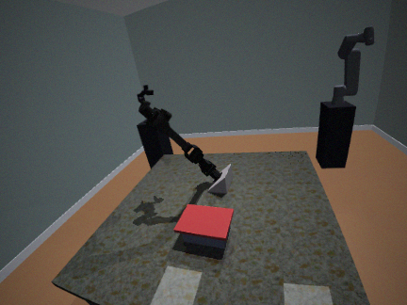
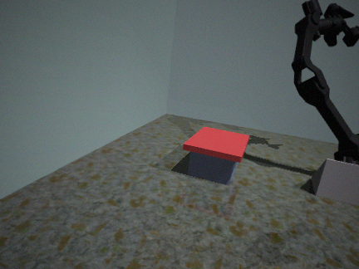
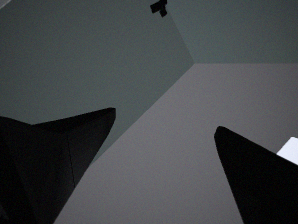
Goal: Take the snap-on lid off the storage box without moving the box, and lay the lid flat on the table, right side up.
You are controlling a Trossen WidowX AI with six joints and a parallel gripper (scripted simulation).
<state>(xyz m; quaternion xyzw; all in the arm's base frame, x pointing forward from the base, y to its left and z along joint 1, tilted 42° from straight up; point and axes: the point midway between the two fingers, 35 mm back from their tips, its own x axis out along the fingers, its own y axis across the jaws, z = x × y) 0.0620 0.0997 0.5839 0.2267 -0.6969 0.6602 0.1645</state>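
Now: the lid 47 cm below my gripper tip, 43 cm ahead of it and 35 cm to the left of it. The rest, counted from my gripper tip: storage box 52 cm below, 43 cm ahead, 35 cm to the left.
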